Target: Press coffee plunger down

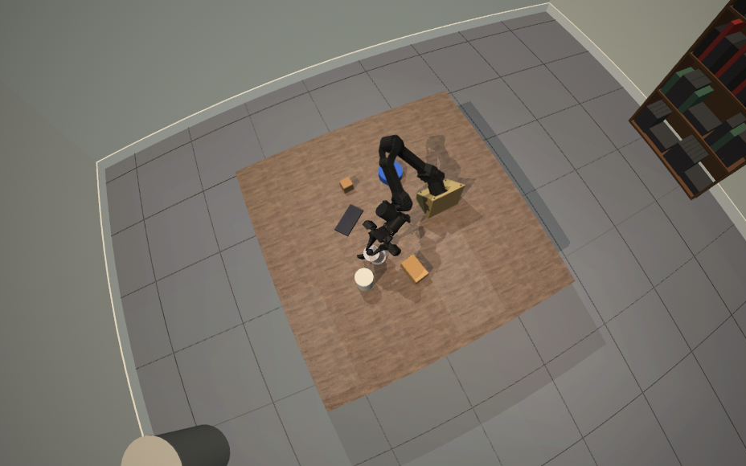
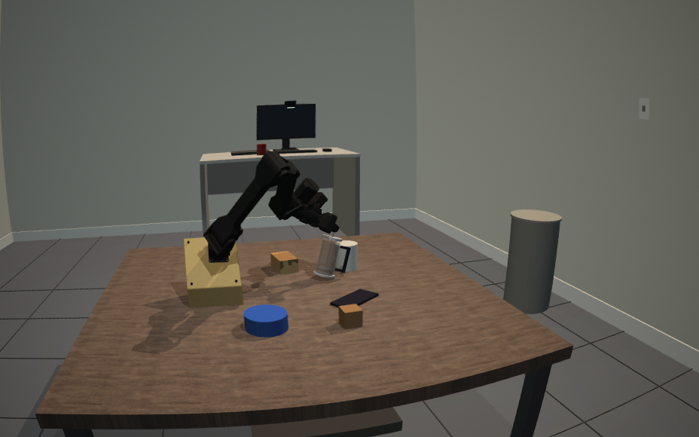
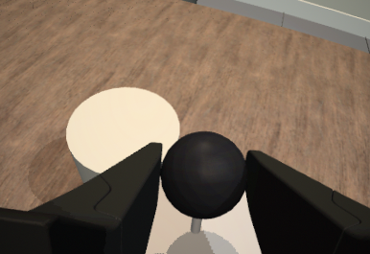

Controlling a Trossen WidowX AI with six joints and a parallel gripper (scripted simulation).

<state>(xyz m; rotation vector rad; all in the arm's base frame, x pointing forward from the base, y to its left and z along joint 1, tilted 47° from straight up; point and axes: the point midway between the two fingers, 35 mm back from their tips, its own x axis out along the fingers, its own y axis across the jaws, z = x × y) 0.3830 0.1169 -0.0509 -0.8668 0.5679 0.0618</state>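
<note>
My gripper tip is now 10 mm past the coffee press, 20 mm to the left of it and 80 mm above it. Round my gripper tip: small brown cube 80 mm behind, 410 mm to the right, 150 mm below; black flat slab 10 mm behind, 250 mm to the right, 170 mm below; white mug 60 mm ahead, 60 mm to the left, 120 mm below.
</note>
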